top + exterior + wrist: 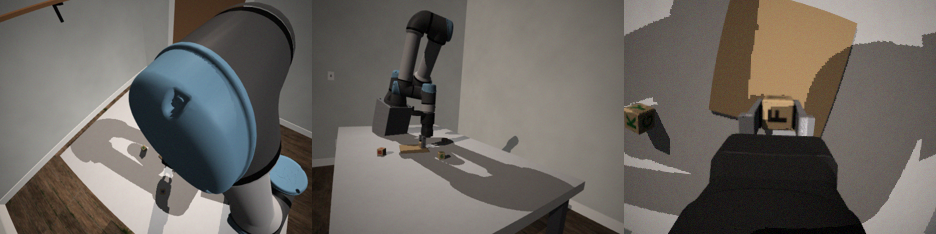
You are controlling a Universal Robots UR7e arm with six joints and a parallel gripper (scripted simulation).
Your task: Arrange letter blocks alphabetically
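Now: hand 50 mm to the left of the tan mat, 20 mm above it and 10 mm short of it. From my hand the other things lie so: block 210 mm to the right, 60 mm ahead, 10 mm below.
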